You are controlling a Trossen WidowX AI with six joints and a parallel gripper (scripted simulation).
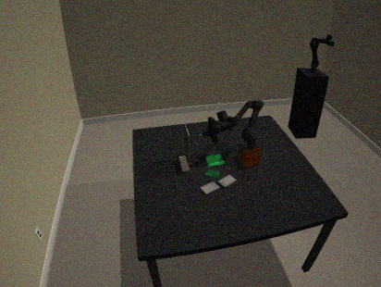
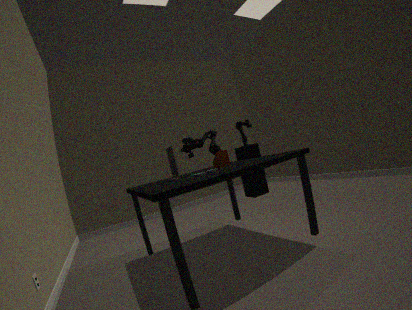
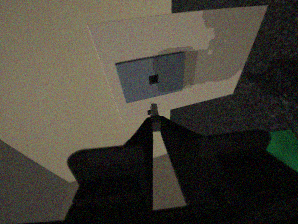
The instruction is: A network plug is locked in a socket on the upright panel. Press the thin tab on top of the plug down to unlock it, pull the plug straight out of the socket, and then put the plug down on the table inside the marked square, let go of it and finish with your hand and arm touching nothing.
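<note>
The green marked square is 90 mm behind my gripper tip, 20 mm to the right of it and 240 mm below it. Round my gripper tip: upright panel (110 mm ahead, 10 mm to the left, 110 mm below).
</note>
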